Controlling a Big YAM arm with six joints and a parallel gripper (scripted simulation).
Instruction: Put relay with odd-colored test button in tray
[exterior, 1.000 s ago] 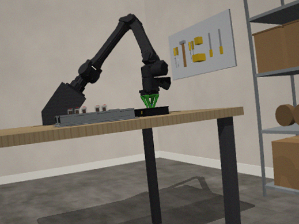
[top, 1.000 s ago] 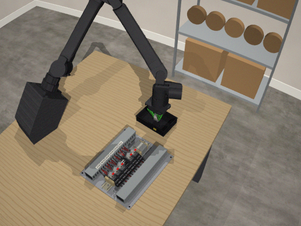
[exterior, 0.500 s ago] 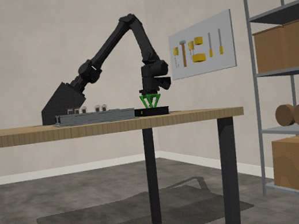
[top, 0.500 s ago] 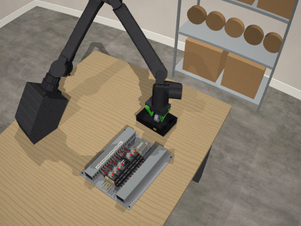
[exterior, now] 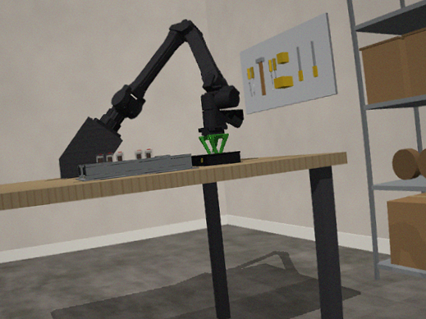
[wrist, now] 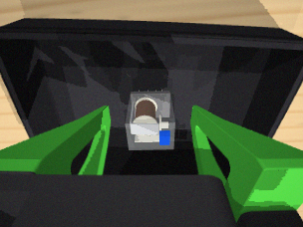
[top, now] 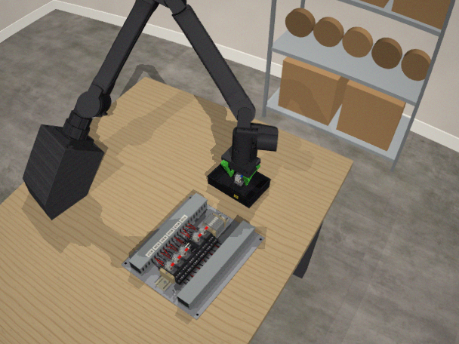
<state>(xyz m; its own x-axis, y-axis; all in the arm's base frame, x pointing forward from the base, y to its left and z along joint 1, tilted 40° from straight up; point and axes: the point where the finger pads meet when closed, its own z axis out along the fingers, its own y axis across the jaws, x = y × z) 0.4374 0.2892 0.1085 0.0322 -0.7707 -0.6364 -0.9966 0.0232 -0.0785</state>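
Right now my hand is right at the grey relay. Also, from my hand: black tray (10 mm below).
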